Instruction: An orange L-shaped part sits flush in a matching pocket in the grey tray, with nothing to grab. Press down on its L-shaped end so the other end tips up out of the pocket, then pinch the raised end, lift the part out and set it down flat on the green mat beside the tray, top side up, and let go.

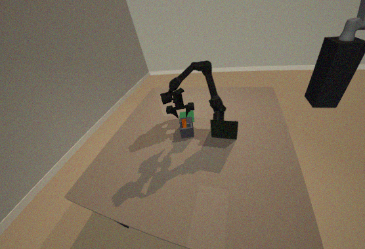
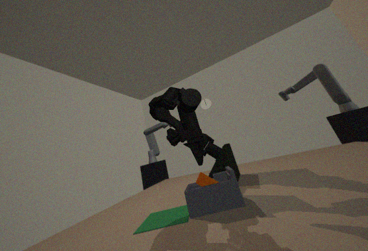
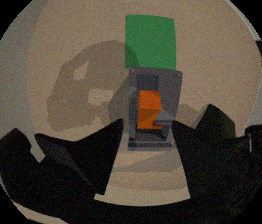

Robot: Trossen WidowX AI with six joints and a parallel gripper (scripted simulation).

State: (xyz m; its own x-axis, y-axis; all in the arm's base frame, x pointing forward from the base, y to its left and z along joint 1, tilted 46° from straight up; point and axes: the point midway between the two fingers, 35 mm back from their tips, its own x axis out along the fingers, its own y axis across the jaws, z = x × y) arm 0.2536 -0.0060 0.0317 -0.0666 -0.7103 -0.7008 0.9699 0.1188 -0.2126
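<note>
My gripper tip is now 30 mm past the orange L-shaped part, 30 mm to the right of it and 80 mm above it. Round my gripper tip: green mat 20 mm ahead, 150 mm to the right, 140 mm below.
</note>
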